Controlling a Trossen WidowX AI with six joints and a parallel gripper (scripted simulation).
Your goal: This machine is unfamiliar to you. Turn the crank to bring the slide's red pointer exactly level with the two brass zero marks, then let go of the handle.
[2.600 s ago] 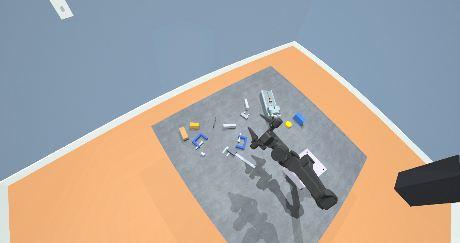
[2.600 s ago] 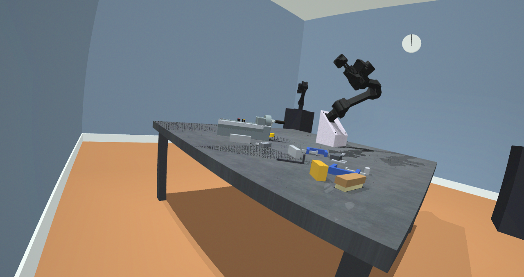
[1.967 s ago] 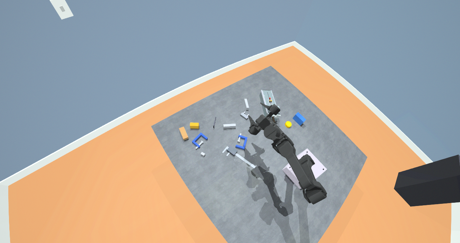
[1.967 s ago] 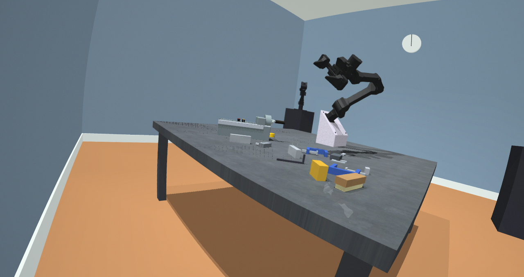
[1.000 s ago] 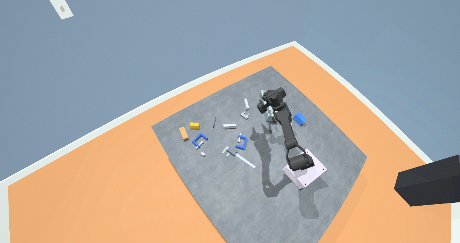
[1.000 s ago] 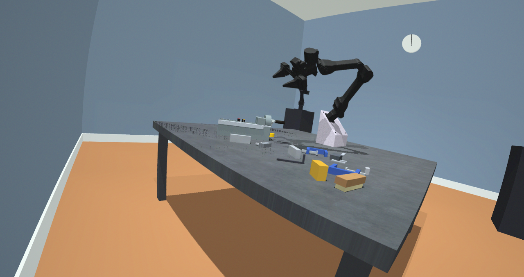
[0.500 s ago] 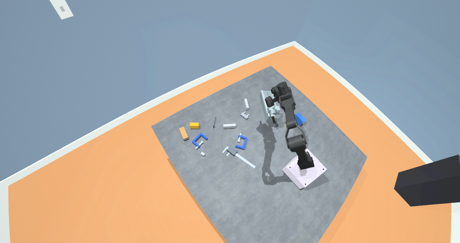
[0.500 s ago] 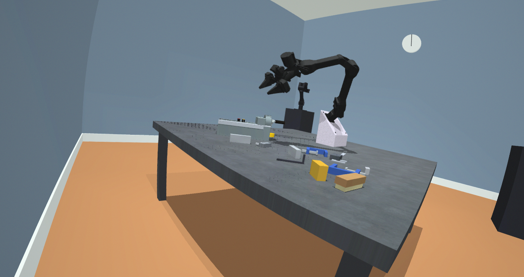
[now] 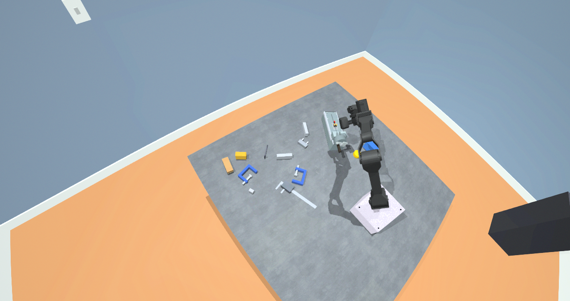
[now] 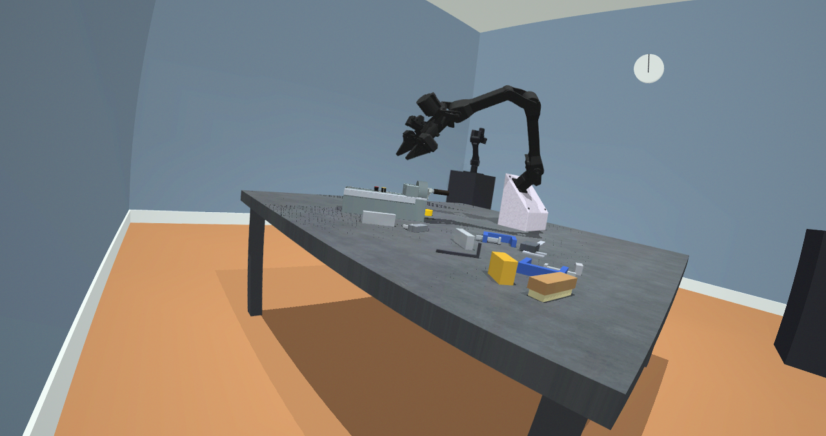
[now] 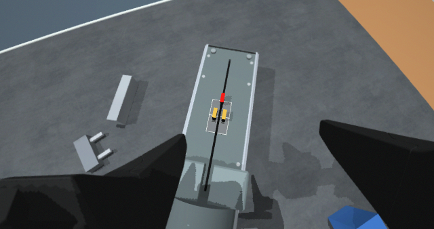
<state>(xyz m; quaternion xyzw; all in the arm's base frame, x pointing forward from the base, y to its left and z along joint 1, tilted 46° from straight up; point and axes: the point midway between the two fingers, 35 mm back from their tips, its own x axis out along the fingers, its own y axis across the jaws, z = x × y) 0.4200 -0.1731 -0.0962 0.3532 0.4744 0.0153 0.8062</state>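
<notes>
The dark handle lies 90 mm behind my gripper tip, 120 mm to the left of it and 100 mm below it. The rest, counted from my gripper tip: red pointer (70 mm ahead, 20 mm to the right, 110 mm below); blue block (200 mm behind, 130 mm to the right, 170 mm below); yellow round piece (170 mm behind, 20 mm to the right, 190 mm below).
</notes>
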